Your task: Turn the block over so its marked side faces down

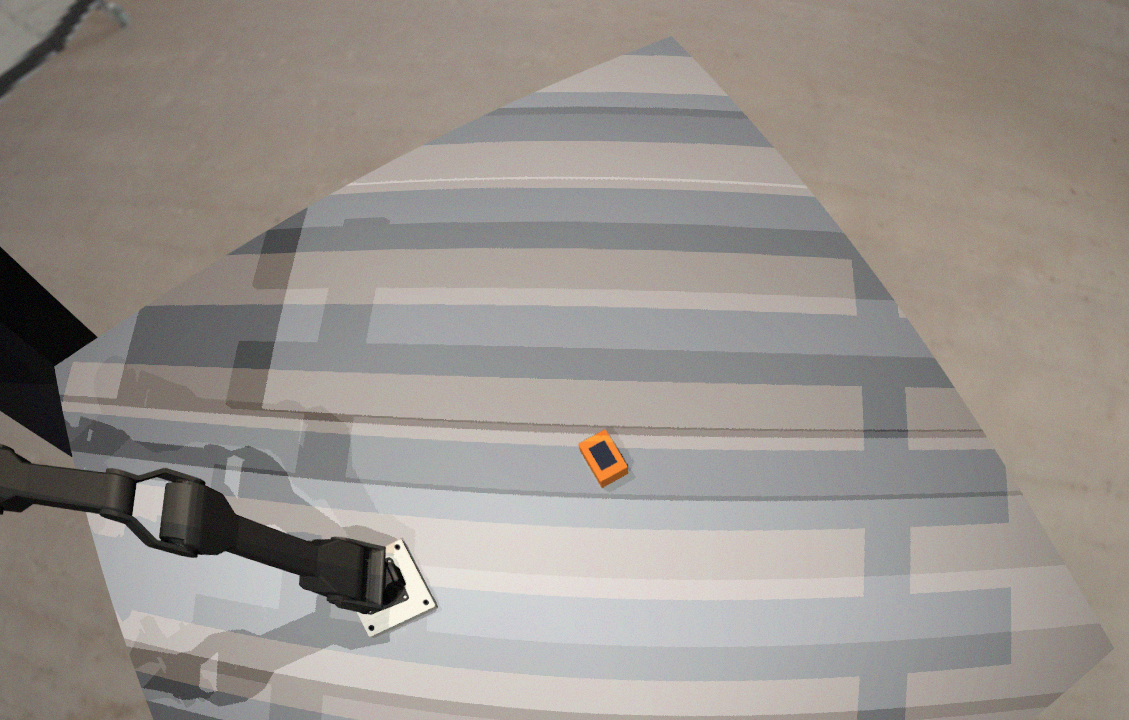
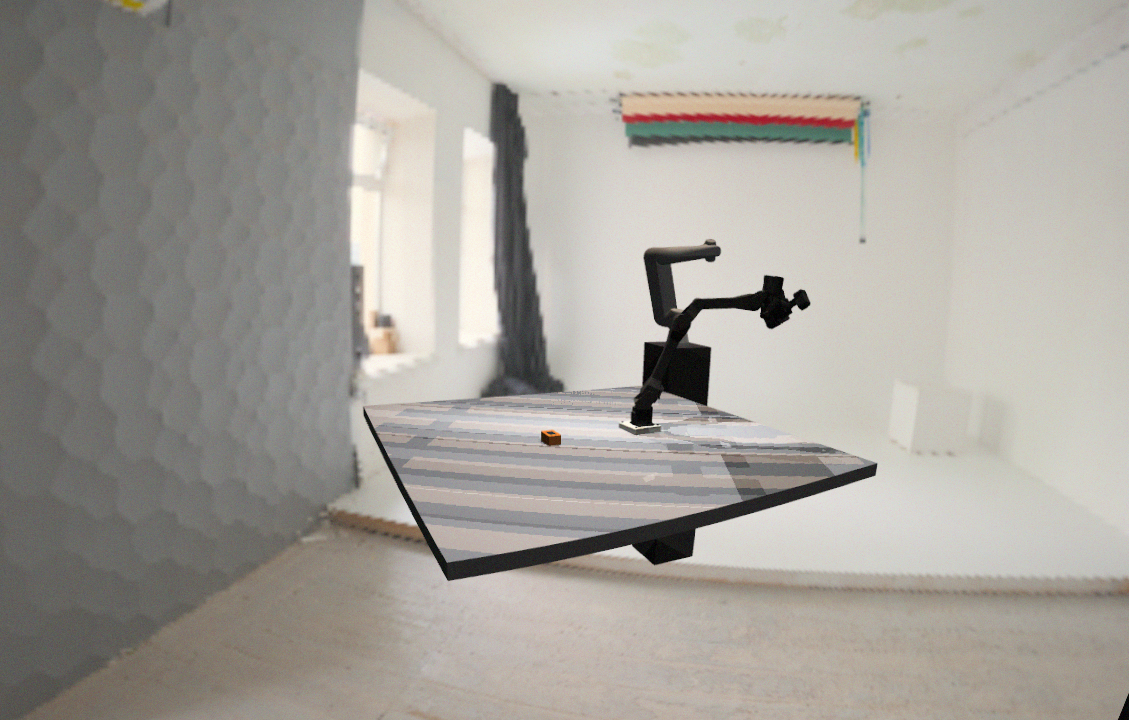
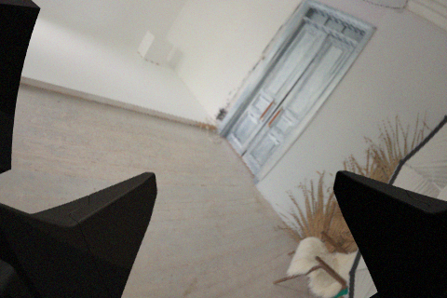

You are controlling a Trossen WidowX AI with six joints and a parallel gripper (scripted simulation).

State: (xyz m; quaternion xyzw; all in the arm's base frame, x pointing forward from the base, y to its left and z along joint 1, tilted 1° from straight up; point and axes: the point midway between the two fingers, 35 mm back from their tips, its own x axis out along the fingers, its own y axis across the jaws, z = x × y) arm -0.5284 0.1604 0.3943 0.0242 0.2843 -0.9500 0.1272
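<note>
The orange block lies 910 mm ahead of my gripper tip, 100 mm to the right of it and 390 mm below it.
</note>
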